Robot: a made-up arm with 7 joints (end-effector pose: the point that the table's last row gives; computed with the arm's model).
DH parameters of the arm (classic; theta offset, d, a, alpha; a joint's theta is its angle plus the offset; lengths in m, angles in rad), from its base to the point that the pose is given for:
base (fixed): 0 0 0 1.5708
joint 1: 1.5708 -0.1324 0 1.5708
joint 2: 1.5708 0 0 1.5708
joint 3: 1.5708 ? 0 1.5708
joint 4: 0 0 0 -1.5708
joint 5: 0 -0.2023 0 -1.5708
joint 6: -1.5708 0 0 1.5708
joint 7: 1.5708 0 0 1.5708
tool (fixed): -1.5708 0 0 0
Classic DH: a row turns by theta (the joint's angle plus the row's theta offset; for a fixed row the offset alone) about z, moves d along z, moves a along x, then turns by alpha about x.
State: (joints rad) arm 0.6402 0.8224 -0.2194 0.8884 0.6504 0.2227 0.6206
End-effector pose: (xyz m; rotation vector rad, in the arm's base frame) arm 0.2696 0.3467 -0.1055 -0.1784 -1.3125 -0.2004
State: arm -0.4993 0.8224 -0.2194 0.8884 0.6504 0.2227 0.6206
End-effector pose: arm 0.0169 0.3467 -0.2890 -0.2404 -0.1793 -0.0674
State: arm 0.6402 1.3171 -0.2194 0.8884 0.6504 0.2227 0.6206
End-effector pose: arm 0.1913 0.4376 -0.0002 0.3503 -1.2565 -0.2041
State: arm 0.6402 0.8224 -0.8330 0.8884 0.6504 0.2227 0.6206
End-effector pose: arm 0.2673 0.2909 -0.1821 -0.2157 -0.7956 -0.5719
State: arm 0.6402 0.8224 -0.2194 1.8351 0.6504 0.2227 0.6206
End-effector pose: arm 0.2299 0.2088 0.0104 -0.3645 -1.7985 -1.0410
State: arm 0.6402 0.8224 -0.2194 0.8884 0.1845 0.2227 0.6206
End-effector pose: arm 0.2696 0.3467 -0.1055 0.1763 -1.0802 -0.4536
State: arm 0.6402 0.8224 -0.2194 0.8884 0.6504 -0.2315 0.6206
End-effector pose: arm 0.2696 0.3467 -0.1055 -0.0409 -1.7038 -0.4059
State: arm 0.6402 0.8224 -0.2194 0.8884 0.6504 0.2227 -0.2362
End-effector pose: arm 0.2696 0.3467 -0.1055 0.5479 -1.2947 0.3679
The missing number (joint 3, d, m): -0.1966
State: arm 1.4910 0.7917 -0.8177 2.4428 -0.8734 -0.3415 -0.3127
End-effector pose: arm 0.1037 0.0954 0.0810 -0.8012 1.6277 0.8030
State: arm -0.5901 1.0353 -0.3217 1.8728 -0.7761 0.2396 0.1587
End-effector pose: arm 0.0843 0.2186 -0.2034 0.5763 -0.6737 -1.7557
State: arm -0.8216 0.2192 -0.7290 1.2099 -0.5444 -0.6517 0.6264
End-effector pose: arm -0.1155 0.0676 -0.3002 -1.3027 -0.7071 -1.2681
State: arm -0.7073 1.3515 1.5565 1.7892 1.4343 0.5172 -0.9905
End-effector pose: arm 0.1058 0.3245 0.1194 0.8146 -1.7530 0.9292
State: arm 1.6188 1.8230 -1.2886 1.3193 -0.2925 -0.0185 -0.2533
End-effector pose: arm 0.1179 0.4185 0.0603 2.0126 -0.9742 -0.7767
